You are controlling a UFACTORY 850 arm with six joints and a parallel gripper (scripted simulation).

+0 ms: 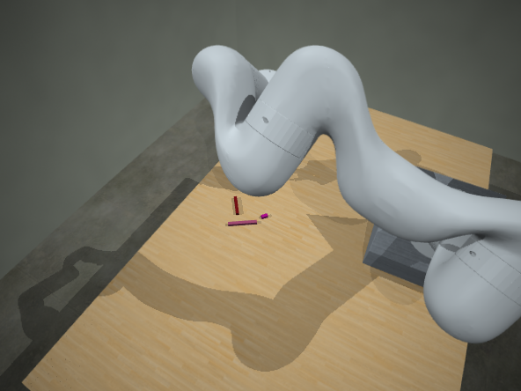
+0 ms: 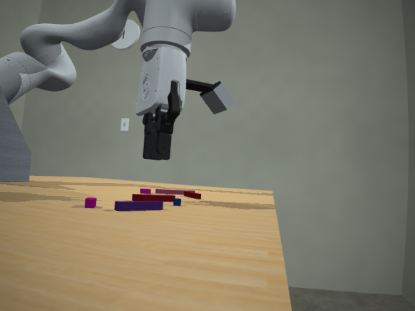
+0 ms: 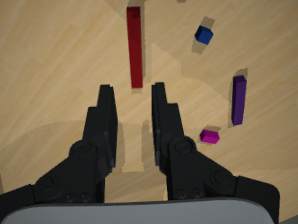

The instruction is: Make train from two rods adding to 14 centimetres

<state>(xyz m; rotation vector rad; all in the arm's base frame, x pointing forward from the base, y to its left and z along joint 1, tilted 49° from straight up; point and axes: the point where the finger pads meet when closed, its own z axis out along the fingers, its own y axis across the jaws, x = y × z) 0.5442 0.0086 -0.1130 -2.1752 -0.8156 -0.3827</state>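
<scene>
Now: the blue cube 80 mm below my hand, 50 mm ahead of it and 30 mm to the right of it. From my hand the other things lie so: pink rod: 190 mm to the left, 80 mm below, 10 mm behind; purple rod: 120 mm to the right, 80 mm below, 20 mm ahead; red rod: 140 mm to the left, 80 mm below, 40 mm ahead.
</scene>
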